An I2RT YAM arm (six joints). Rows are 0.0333 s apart.
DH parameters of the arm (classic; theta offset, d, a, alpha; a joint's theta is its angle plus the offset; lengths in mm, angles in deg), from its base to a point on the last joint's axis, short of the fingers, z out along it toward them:
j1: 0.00 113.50 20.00 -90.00
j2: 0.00 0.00 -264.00 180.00
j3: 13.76 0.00 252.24 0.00
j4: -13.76 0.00 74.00 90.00
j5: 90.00 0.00 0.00 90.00
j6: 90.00 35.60 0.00 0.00
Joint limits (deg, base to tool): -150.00..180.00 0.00..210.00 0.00..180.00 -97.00..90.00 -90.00..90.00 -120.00..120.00
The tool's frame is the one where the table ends.
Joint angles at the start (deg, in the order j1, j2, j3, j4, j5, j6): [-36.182, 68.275, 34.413, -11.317, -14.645, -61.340]
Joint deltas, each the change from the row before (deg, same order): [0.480, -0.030, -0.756, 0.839, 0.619, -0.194]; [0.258, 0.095, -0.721, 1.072, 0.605, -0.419]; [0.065, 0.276, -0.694, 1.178, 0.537, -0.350]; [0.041, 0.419, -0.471, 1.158, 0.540, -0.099]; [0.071, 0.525, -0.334, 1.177, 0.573, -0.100]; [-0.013, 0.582, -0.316, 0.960, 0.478, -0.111]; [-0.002, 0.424, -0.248, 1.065, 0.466, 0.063]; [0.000, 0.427, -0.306, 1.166, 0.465, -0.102]
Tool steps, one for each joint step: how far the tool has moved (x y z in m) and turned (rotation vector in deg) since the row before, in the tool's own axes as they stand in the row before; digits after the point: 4 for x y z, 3 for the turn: [0.0003, 0.0031, 0.0017, 0.156, 0.234, -0.552]; [0.0009, 0.0023, 0.0018, 0.381, 0.275, -0.657]; [0.0016, 0.0018, 0.0022, 0.399, 0.344, -0.442]; [0.0012, 0.0009, 0.0022, 0.463, 0.334, -0.186]; [0.0009, 0.0004, 0.0023, 0.508, 0.324, -0.215]; [0.0013, 0.0007, 0.0024, 0.280, 0.404, -0.115]; [0.0007, 0.0000, 0.0018, 0.558, 0.237, -0.011]; [0.0008, 0.0002, 0.0018, 0.592, 0.217, -0.182]
